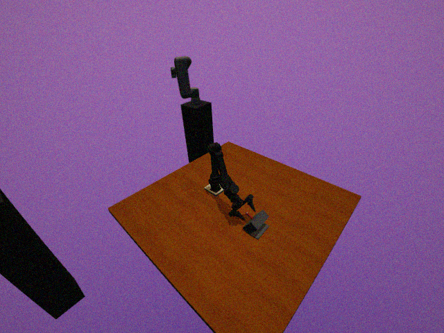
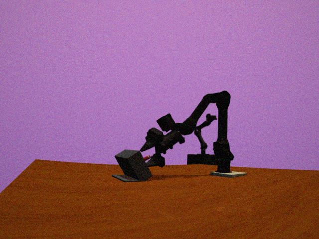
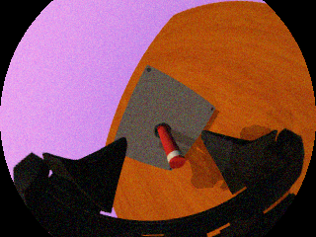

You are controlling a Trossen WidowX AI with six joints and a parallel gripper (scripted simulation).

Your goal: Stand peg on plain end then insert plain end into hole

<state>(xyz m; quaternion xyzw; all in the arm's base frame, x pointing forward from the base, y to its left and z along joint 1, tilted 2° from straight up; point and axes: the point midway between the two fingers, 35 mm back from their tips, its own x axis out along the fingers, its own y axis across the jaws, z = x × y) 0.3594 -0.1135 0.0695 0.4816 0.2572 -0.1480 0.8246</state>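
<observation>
Right now my gripper tip is 1 cm past the red peg. From my gripper tip the other things lie so: sloped grey panel 4 cm ahead, 3 cm below.
</observation>
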